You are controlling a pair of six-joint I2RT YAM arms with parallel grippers.
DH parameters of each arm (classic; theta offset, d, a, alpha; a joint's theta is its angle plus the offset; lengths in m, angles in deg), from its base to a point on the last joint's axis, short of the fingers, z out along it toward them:
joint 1: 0 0.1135 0.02 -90
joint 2: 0 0 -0.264 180
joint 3: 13.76 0 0.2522 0
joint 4: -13.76 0 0.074 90
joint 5: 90 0 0 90
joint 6: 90 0.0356 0 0
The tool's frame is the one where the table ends.
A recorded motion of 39 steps. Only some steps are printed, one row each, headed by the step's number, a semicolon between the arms.
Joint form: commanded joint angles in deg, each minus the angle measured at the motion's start. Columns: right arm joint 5, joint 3, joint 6, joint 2, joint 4, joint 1; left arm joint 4, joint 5, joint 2, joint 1, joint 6, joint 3.
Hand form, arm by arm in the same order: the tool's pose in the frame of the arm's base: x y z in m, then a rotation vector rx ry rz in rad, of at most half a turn. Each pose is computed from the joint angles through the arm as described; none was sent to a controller.
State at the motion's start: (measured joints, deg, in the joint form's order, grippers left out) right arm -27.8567 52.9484 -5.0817 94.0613 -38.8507 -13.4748; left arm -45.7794 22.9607 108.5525 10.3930 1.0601 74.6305
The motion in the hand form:
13: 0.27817 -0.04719 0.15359 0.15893 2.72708 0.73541; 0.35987 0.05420 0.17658 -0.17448 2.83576 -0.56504
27: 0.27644 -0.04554 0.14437 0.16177 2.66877 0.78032; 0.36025 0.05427 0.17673 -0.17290 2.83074 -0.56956
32: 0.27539 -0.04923 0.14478 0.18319 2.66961 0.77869; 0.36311 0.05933 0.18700 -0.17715 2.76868 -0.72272
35: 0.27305 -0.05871 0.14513 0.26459 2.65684 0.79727; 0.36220 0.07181 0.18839 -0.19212 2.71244 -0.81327
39: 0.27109 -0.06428 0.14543 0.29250 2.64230 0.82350; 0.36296 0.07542 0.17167 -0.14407 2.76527 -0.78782
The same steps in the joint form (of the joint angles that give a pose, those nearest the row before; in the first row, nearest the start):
13: -4.46 -2.36 2.36 -0.65 5.77 -0.02; 0.61 0.87 -0.09 0.44 0.22 0.85
27: -6.99 -5.38 3.85 -0.66 11.61 -0.04; 0.83 1.11 -0.09 0.46 0.22 0.85
32: -6.99 -5.27 3.87 -0.70 11.12 -0.83; -0.46 7.85 -0.09 1.73 0.22 2.80
35: -7.87 -5.25 5.36 -0.72 10.84 -2.93; -0.07 12.44 0.11 4.02 1.05 2.99
39: -9.22 -5.25 5.36 -0.72 10.49 -4.28; -0.98 10.93 2.71 4.41 4.85 2.99

